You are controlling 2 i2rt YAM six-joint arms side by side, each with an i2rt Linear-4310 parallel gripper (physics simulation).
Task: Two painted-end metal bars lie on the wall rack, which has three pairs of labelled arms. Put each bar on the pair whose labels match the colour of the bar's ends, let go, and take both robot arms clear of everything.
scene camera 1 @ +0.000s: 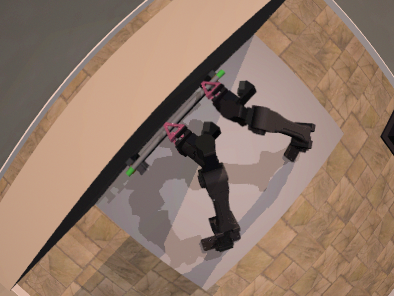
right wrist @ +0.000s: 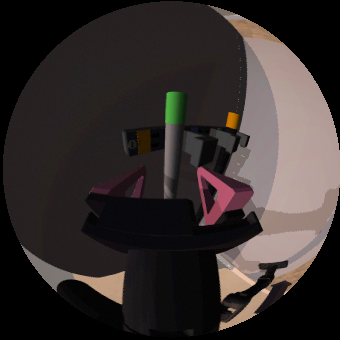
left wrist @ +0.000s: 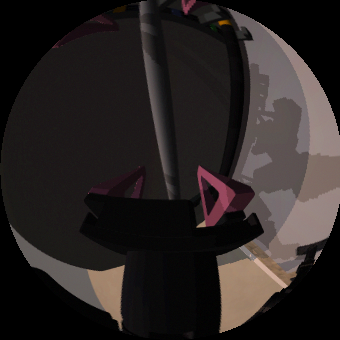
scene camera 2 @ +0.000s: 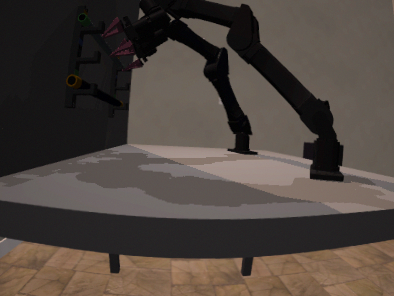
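Where they show: left gripper, fingertip midpoint: [scene camera 1: 168,128] [left wrist: 171,168] [scene camera 2: 105,47]; right gripper, fingertip midpoint: [scene camera 1: 206,87] [right wrist: 171,168] [scene camera 2: 117,63]; left arm's base, origin of the base link: [right wrist: 273,264] [scene camera 2: 324,173]; right arm's base, origin of the base link: [scene camera 2: 241,152].
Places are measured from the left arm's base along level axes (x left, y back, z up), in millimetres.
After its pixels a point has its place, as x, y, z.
Note:
The green-ended bar [scene camera 1: 191,104] {-19, -654, 329} [scene camera 2: 83,19] {268, -486, 315} [left wrist: 162,105] {10, -629, 323} [right wrist: 173,145] {-125, -709, 326} lies along the top arms of the wall rack [scene camera 2: 70,102] [right wrist: 131,136]. An orange label shows at the top of the rack in the right wrist view. The orange-ended bar [scene camera 2: 74,81] {276, -477, 170} [left wrist: 224,22] [right wrist: 233,120] {-157, -726, 184} lies on the lowest arms, near a green label. My left gripper [scene camera 1: 170,127] {83, -598, 318} [left wrist: 171,168] {83, -598, 318} and my right gripper [scene camera 1: 206,86] {-88, -700, 318} [right wrist: 171,168] {-88, -700, 318} are both open, at the green-ended bar. In each wrist view the bar runs between the spread pink fingers; their contact with it cannot be told.
The middle rack arms [scene camera 2: 91,59] {229, -484, 229}, beside a blue label, hold no bar. The dark wall [scene camera 2: 30,115] {383, -462, 93} stands right behind the rack. The grey table [scene camera 1: 310,130] {-638, -373, 0} [scene camera 2: 200,237] {409, -124, -18} lies below, with both arm bases on it. The two forearms are close together near the wall.

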